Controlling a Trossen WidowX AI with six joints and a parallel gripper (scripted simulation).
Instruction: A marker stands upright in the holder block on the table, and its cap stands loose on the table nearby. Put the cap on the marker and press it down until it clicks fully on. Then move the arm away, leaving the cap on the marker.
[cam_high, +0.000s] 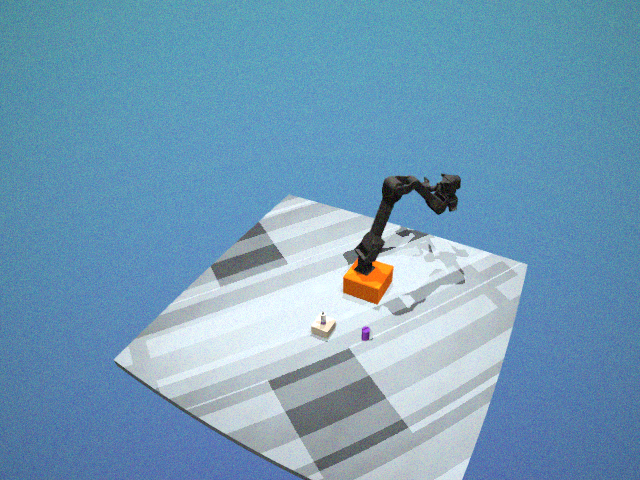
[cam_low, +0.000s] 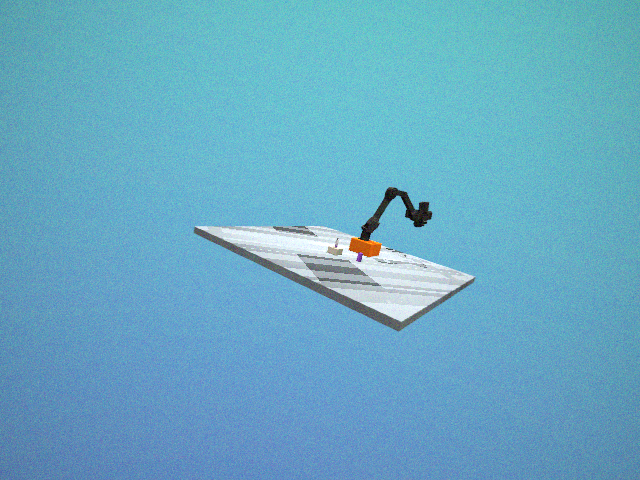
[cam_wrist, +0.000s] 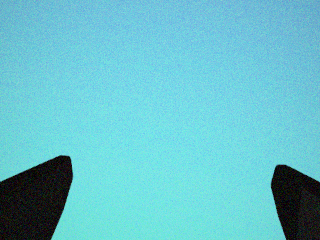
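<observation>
The purple cap is 71 cm ahead of my gripper tip, 11 cm to the left of it and 29 cm below it. From my gripper tip the other things lie so: holder block (76 cm ahead, 4 cm to the right, 30 cm below).
</observation>
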